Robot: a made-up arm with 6 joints.
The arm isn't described. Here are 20 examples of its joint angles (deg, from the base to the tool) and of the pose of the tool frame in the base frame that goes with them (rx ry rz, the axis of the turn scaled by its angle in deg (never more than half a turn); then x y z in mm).
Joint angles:
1: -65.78 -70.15 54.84 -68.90 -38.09 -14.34
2: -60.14 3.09 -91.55 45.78 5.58 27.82
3: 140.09 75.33 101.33 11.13 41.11 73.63
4: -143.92 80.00 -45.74 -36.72 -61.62 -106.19
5: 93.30 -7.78 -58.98 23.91 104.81 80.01
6: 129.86 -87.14 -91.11 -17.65 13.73 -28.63
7: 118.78 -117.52 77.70 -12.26 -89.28 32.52
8: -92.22 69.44 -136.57 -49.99 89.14 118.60
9: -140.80 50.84 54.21 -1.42 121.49 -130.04
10: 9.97 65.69 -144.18 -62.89 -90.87 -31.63
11: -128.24 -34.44 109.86 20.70 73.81 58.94
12: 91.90 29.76 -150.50 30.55 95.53 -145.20
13: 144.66 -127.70 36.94 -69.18 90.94 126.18
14: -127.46 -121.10 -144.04 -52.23 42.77 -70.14
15: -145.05 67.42 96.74 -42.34 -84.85 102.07
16: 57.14 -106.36 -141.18 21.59 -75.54 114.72
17: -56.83 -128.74 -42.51 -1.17 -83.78 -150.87
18: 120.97 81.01 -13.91 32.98 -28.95 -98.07
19: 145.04 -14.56 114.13 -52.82 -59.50 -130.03
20: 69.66 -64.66 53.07 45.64 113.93 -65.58
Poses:
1: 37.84 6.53 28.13 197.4 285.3 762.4
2: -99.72 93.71 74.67 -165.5 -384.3 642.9
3: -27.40 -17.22 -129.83 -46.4 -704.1 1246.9
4: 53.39 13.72 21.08 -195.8 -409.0 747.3
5: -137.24 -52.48 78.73 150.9 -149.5 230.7
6: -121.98 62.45 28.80 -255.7 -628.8 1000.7
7: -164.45 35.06 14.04 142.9 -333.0 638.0
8: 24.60 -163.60 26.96 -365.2 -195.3 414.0
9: 27.61 77.17 4.70 607.2 -521.7 1305.4
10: -43.53 163.28 -30.49 1.3 67.3 966.7
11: -30.14 -22.96 -142.45 48.0 -709.0 1125.4
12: -29.95 -53.08 -162.04 506.2 211.7 1127.0
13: -93.68 61.95 43.73 -29.9 156.8 181.3
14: -103.00 -69.02 24.71 172.6 -807.6 798.1
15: -98.35 94.22 -36.56 503.7 -360.8 593.7
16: -31.18 22.75 -35.89 178.9 18.0 1172.8
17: 84.62 43.01 -106.59 -35.3 -56.2 1260.4
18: -23.74 -4.40 -59.20 -301.7 143.5 508.1
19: -58.51 -85.05 -68.90 -47.8 -171.8 320.0
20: -62.60 134.14 -36.84 173.3 420.3 828.2
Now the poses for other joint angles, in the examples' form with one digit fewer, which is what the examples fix.
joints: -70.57 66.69 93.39 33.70 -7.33 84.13
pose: -28.2 -11.6 -13.3 552 252 1316
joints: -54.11 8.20 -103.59 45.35 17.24 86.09
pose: 124.5 -88.1 -31.7 -159 -567 578
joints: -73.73 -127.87 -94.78 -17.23 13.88 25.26
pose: -152.5 -74.4 -39.6 607 31 1244
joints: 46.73 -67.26 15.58 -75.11 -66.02 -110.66
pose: 60.2 52.3 59.4 -146 -429 720
